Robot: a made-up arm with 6 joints. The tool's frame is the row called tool. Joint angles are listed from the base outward.
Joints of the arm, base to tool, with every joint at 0 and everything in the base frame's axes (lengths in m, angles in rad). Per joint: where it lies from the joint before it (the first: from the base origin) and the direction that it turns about. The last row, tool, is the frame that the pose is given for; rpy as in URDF.
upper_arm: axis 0 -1 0 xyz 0.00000 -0.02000 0.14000
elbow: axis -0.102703 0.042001 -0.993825 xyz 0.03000 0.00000 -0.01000
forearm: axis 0 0 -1 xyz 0.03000 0.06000 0.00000
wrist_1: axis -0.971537 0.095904 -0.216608 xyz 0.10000 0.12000 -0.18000
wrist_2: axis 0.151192 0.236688 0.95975 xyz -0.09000 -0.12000 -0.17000
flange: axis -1 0 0 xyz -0.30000 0.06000 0.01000
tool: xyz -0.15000 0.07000 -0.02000 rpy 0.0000 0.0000 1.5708
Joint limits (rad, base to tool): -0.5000..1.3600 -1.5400..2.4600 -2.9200..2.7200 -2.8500..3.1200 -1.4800..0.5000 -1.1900..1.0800
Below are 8 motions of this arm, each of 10 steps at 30 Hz.
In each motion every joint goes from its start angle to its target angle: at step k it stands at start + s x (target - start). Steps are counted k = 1, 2, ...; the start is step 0. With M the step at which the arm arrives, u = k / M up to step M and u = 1 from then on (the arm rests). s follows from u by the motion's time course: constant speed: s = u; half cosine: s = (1 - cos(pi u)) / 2; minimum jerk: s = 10 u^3 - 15 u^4 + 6 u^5.
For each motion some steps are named. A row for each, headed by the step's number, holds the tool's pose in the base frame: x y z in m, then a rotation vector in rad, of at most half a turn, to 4 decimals.
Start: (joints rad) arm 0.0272 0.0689 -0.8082 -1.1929 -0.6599 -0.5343
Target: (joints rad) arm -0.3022 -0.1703 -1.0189 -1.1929 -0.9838 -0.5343
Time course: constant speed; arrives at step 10
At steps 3, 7, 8, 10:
3: -0.4452 0.0578 0.0555 1.6517 -0.5393 1.3068
7: -0.4526 0.0252 0.1430 1.7370 -0.3042 1.2330
8: -0.4520 0.0173 0.1641 1.7560 -0.2463 1.2164
10: -0.4482 0.0017 0.2052 1.7916 -0.1318 1.1855

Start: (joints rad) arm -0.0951 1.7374 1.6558 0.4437 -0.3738 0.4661
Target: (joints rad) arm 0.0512 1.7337 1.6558 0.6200 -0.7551 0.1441
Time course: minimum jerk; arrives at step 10
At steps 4, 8, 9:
4: 0.2450 -0.3677 -0.4040 0.5997 0.8269 -2.3540
8: 0.1965 -0.3615 -0.4282 0.5274 0.9368 -2.5205
9: 0.1928 -0.3594 -0.4304 0.5196 0.9496 -2.5309

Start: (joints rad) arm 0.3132 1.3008 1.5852 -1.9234 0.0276 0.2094
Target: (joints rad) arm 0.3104 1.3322 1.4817 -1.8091 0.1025 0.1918
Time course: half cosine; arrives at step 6
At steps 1, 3, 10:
1: 0.6393 -0.1928 -0.0730 -1.2415 -1.3710 -0.6827
3: 0.6428 -0.1779 -0.0942 -1.2125 -1.3434 -0.6497
10: 0.6450 -0.1591 -0.1188 -1.1787 -1.3118 -0.6092

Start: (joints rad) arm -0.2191 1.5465 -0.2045 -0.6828 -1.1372 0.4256
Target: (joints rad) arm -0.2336 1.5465 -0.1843 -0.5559 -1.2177 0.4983
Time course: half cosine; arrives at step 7
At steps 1, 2, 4, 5, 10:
1: 0.4525 0.1714 -0.3545 0.0477 0.2819 -0.7478
2: 0.4514 0.1637 -0.3629 0.0420 0.3086 -0.7666
4: 0.4462 0.1401 -0.3883 0.0247 0.3892 -0.8247
5: 0.4428 0.1287 -0.4001 0.0165 0.4269 -0.8527
10: 0.4390 0.1180 -0.4111 0.0089 0.4621 -0.8791

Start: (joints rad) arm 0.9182 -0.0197 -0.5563 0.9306 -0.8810 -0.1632
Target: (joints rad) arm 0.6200 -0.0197 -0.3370 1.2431 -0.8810 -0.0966
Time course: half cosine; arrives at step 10
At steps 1, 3, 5, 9, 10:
1: 0.3686 0.0616 -0.3571 -1.5127 -0.7680 0.5288
3: 0.3465 0.0524 -0.3690 -1.5170 -0.6801 0.4834
5: 0.3065 0.0361 -0.3867 -1.5280 -0.5317 0.4151
9: 0.2305 0.0078 -0.4086 -1.5561 -0.2777 0.3177
10: 0.2263 0.0064 -0.4094 -1.5579 -0.2642 0.3132

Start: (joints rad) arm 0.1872 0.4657 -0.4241 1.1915 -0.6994 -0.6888
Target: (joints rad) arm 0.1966 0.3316 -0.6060 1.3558 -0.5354 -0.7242
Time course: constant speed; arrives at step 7
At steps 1, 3, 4, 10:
1: -0.1015 0.1108 -0.4118 -1.0224 -0.0742 0.8726
3: -0.1291 0.0834 -0.4003 -1.0378 -0.0697 0.9762
4: -0.1416 0.0688 -0.3941 -1.0464 -0.0669 1.0268
10: -0.1735 0.0219 -0.3738 -1.0755 -0.0565 1.1744

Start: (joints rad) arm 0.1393 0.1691 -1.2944 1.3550 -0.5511 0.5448
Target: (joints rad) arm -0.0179 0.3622 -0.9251 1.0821 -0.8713 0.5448
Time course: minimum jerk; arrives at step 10
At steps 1, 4, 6, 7, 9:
1: -0.0320 -0.2748 -0.3420 -2.0678 0.2368 0.8938
4: -0.0817 -0.2149 -0.3808 -1.9030 0.3458 0.8320
6: -0.1258 -0.1369 -0.4174 -1.7188 0.4717 0.7242
7: -0.1386 -0.1030 -0.4304 -1.6451 0.5237 0.6681
9: -0.1476 -0.0694 -0.4422 -1.5739 0.5750 0.6061

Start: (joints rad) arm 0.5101 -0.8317 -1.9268 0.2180 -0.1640 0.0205
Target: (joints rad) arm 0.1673 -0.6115 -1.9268 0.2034 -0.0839 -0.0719
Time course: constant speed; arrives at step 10
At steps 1, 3, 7, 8, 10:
1: 0.4735 -0.2497 -0.0839 0.7761 0.0187 -2.0135
3: 0.4493 -0.2614 -0.1133 0.6956 0.0354 -2.0751
7: 0.3946 -0.2839 -0.1654 0.5214 0.0645 -2.1887
8: 0.3798 -0.2894 -0.1769 0.4751 0.0709 -2.2148
10: 0.3489 -0.3001 -0.1979 0.3794 0.0826 -2.2641

